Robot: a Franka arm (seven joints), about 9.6 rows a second.
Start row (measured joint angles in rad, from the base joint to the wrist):
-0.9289 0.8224 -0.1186 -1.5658 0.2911 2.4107 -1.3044
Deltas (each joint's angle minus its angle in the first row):
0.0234 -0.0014 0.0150 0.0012 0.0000 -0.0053 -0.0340
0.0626 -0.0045 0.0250 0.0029 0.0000 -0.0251 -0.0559
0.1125 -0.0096 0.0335 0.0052 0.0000 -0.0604 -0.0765
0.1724 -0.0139 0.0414 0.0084 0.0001 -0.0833 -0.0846
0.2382 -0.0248 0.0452 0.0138 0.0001 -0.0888 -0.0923
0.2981 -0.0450 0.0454 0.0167 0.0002 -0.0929 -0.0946
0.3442 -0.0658 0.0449 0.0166 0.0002 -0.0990 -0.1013
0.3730 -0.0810 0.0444 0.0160 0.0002 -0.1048 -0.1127
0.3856 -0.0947 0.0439 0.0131 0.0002 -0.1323 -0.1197
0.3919 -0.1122 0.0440 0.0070 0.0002 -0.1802 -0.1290
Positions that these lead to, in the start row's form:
-0.9055 0.8210 -0.1036 -1.5646 0.2911 2.4054 -1.3384
-0.8663 0.8179 -0.0936 -1.5629 0.2911 2.3856 -1.3603
-0.8164 0.8128 -0.0851 -1.5606 0.2911 2.3503 -1.3809
-0.7565 0.8085 -0.0772 -1.5574 0.2912 2.3274 -1.3890
-0.6907 0.7976 -0.0734 -1.5520 0.2912 2.3219 -1.3967
-0.6308 0.7774 -0.0732 -1.5491 0.2913 2.3178 -1.3990
-0.5847 0.7566 -0.0737 -1.5492 0.2913 2.3117 -1.4057
-0.5559 0.7414 -0.0742 -1.5498 0.2913 2.3059 -1.4171
-0.5433 0.7277 -0.0747 -1.5527 0.2913 2.2784 -1.4241
-0.5370 0.7102 -0.0746 -1.5588 0.2913 2.2305 -1.4334

